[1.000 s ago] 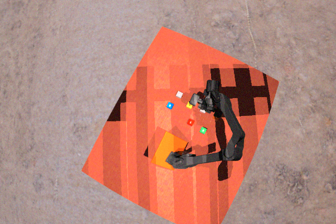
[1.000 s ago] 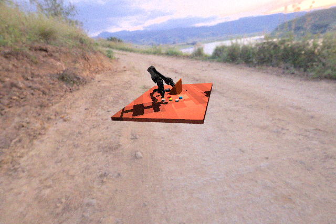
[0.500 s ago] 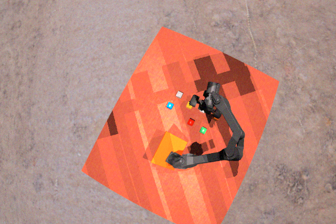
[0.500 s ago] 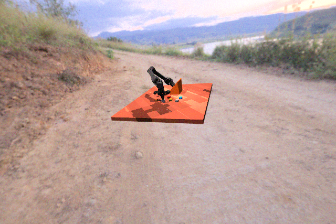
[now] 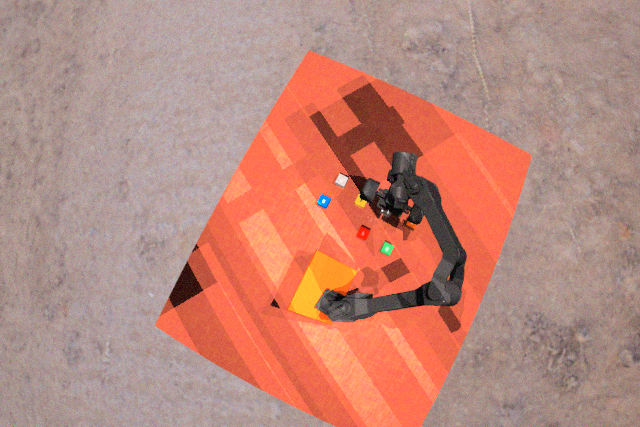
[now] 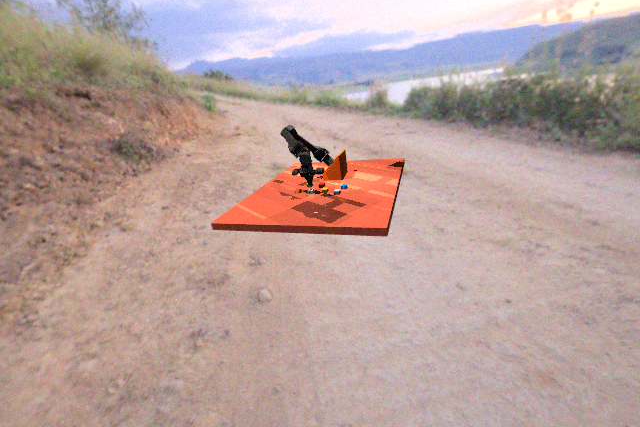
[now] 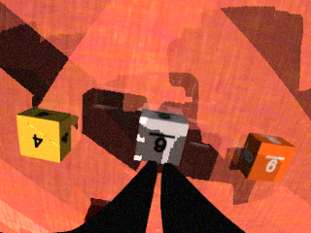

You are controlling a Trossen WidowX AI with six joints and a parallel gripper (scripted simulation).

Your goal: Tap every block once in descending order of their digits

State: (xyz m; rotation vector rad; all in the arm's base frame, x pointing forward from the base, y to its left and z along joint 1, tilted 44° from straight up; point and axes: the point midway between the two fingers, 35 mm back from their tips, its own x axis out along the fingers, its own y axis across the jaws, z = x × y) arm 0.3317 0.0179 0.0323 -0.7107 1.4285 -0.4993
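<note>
The white block lies 4 cm below my gripper tip. From my gripper tip the other things lie so: orange block: 9 cm to the right, 4 cm below, 1 cm ahead; yellow block: 8 cm to the left, 4 cm below, 2 cm behind; red block: 10 cm behind, 4 cm below, 2 cm to the left.
</note>
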